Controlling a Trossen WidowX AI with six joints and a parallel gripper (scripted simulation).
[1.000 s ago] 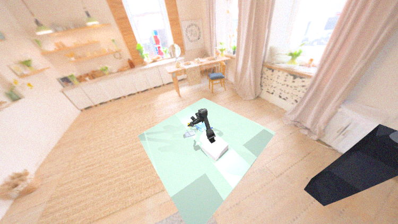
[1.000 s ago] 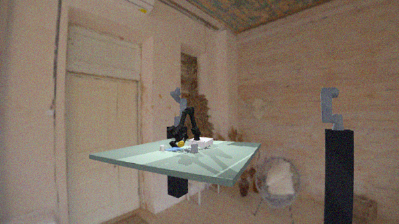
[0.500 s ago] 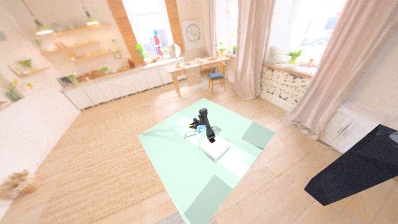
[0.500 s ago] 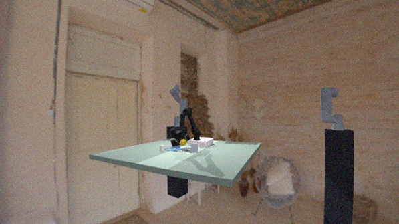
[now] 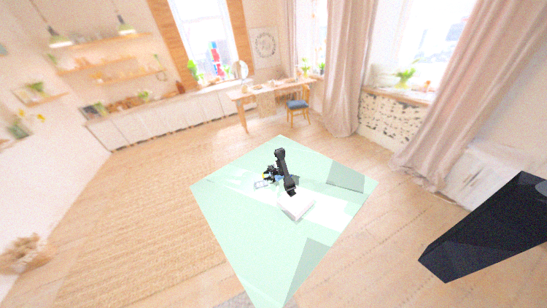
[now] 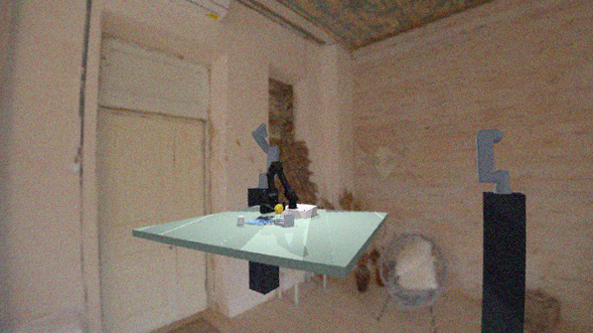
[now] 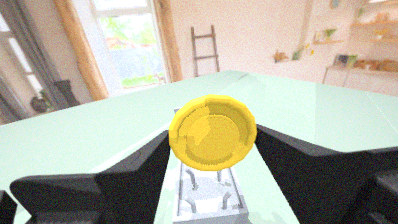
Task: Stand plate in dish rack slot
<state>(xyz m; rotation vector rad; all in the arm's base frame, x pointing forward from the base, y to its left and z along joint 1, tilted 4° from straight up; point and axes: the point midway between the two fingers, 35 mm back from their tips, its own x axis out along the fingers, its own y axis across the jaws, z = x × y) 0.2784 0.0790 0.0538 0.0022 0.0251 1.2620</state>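
The grey dish rack is 3 cm to the left of my gripper tip and 7 cm below it. Round my gripper tip: white cup: 13 cm ahead, 22 cm to the right, 7 cm below; then flat blue mat: 2 cm ahead, 16 cm to the right, 9 cm below.
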